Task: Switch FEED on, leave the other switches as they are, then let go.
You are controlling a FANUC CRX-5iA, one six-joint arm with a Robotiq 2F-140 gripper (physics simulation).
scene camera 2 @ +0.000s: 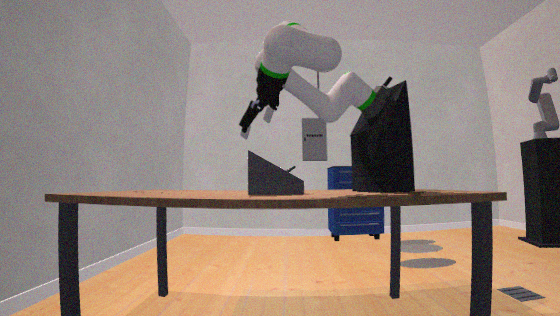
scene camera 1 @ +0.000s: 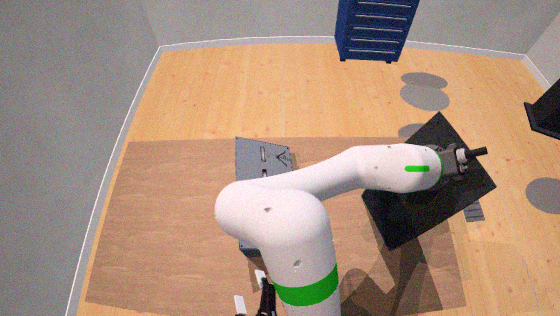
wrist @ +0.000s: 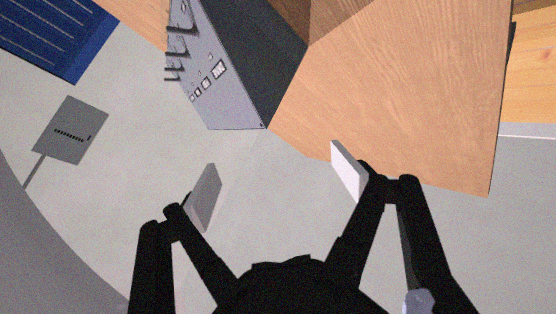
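Note:
A grey switch box with a sloped face [scene camera 1: 246,162] [scene camera 2: 267,179] [wrist: 230,111] stands on the table. Several dark switch levers stick out of its face in the wrist view, one of them a lever [wrist: 182,30] near the top edge. A lever [scene camera 2: 291,169] also shows in scene camera 2. The labels are too small to read, so I cannot tell which switch is FEED or how it is set. The arm hides much of the box in scene camera 1. My gripper [scene camera 1: 250,292] [scene camera 2: 256,124] [wrist: 274,163] is wide open and empty, above the table and apart from the box.
The arm stands on a black pedestal [scene camera 1: 400,220] [scene camera 2: 382,150] on the wooden table [scene camera 1: 165,210] [scene camera 2: 150,198] [wrist: 400,100]. Farther off are a blue drawer cabinet [scene camera 1: 375,30] [scene camera 2: 356,221] [wrist: 80,50] and a grey wall box [scene camera 2: 314,147] [wrist: 70,120].

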